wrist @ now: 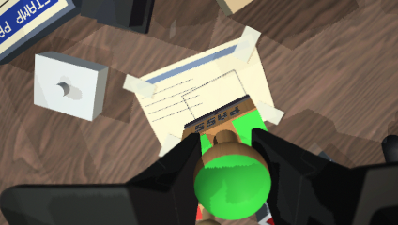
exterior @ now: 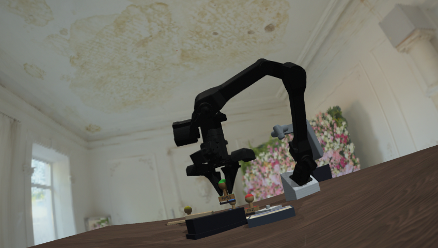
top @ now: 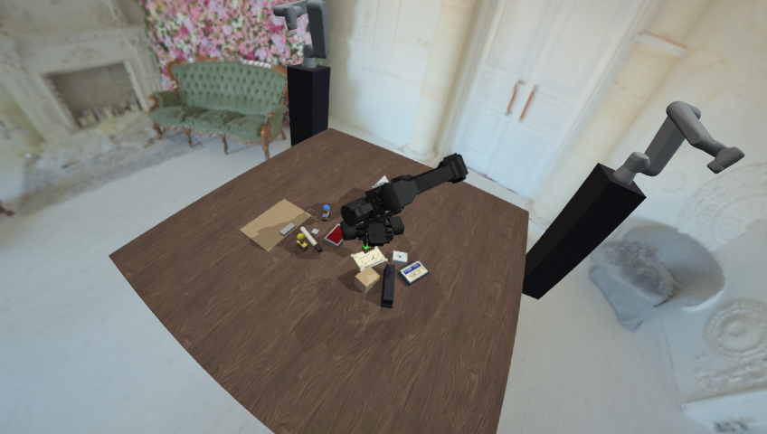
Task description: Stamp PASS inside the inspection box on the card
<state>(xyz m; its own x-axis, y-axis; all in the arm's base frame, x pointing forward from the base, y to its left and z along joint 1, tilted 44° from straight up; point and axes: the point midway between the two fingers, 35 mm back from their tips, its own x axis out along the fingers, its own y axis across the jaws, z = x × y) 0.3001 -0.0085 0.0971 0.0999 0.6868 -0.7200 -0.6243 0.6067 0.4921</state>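
Now: gripper tip 1 cm past the cream card, 1 cm to the right of it and 8 cm above it. The rest, counted from my gripper tip: green-knobbed stamp right at my gripper tip; cardboard box 9 cm ahead, 4 cm to the left, 6 cm below; red-knobbed stamp 9 cm behind, 5 cm to the right, 6 cm below.
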